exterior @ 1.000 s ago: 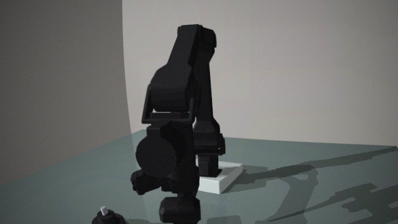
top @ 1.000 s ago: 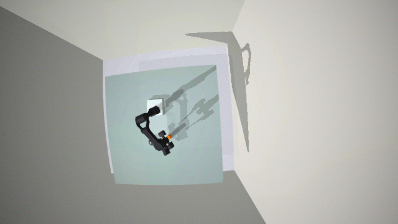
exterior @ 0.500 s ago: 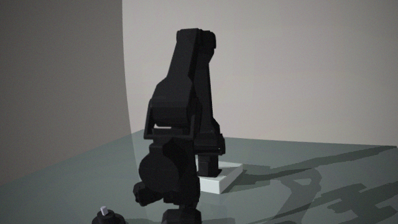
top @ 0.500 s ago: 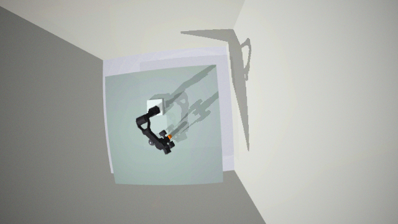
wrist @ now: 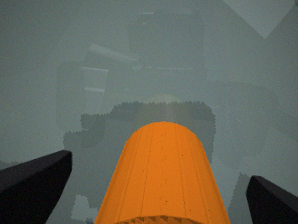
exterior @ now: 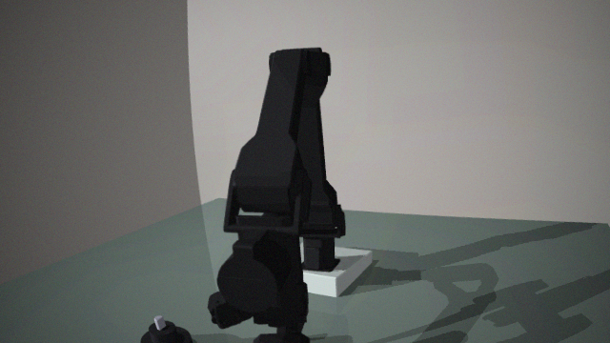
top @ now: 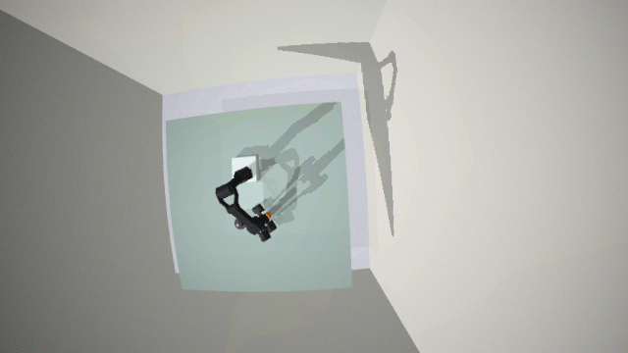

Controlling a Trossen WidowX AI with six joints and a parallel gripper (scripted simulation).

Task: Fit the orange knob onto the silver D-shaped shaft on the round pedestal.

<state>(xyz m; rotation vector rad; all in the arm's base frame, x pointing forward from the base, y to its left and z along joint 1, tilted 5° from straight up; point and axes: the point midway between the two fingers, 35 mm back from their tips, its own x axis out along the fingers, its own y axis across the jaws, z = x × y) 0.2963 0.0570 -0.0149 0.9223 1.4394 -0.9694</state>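
Now: the dark round pedestal 1 cm ahead of my gripper tip, 20 cm to the right of it and 2 cm above it. Also, from my gripper tip: orange knob: 3 cm above.
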